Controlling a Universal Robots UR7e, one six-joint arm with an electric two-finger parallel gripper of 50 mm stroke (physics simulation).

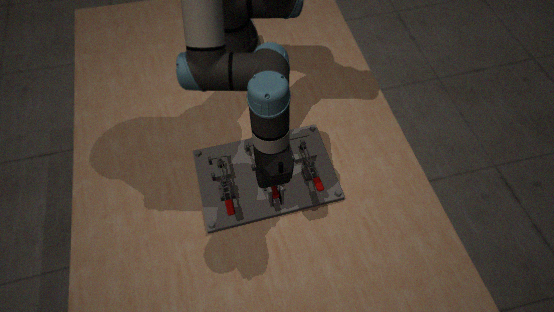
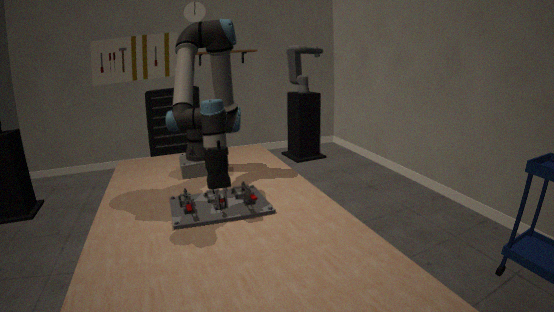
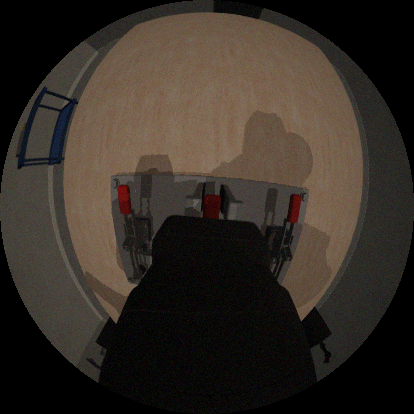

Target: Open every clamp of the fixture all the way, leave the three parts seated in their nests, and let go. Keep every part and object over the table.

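Pixels of known places: gripper, fingertip midpoint: (image 1: 276, 202) (image 2: 222, 207) (image 3: 211, 191); arm's base, origin of the base link: (image 1: 233, 41) (image 2: 201, 156).
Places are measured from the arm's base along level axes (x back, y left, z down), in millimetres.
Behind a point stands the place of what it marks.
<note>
A grey fixture plate (image 1: 255, 212) {y -102, x -534, z 53 mm} (image 2: 227, 218) {y -42, x -555, z 56 mm} (image 3: 167, 195) {y 14, x -529, z 53 mm} lies on the table with three red-handled clamps in a row. My gripper (image 1: 276, 194) {y -49, x -537, z 24 mm} (image 2: 220, 201) {y -49, x -537, z 24 mm} (image 3: 211, 191) {y -49, x -537, z 24 mm} points down at the middle clamp and is shut on its red handle, one finger on each side. The left clamp's red handle (image 1: 230, 207) {y -157, x -521, z 7 mm} (image 2: 189, 207) {y -159, x -525, z 7 mm} (image 3: 295, 208) {y -157, x -520, z 7 mm} and the right clamp's red handle (image 1: 319, 184) {y 62, x -535, z 4 mm} (image 2: 253, 197) {y 55, x -547, z 3 mm} (image 3: 124, 199) {y 57, x -533, z 4 mm} lie low, pointing toward the plate's front edge. The gripper body hides most of the middle clamp. The parts in their nests are too dark and small to make out.
The plate lies on the wooden table (image 1: 350, 260) {y 72, x -713, z 68 mm} (image 2: 250, 265) {y -63, x -809, z 68 mm} (image 3: 215, 75) {y -61, x -755, z 68 mm}, with bolts at its corners. The outer clamps stand close on both sides of the gripper. A blue cart (image 2: 537, 250) (image 3: 64, 131) stands on the floor beside the table.
</note>
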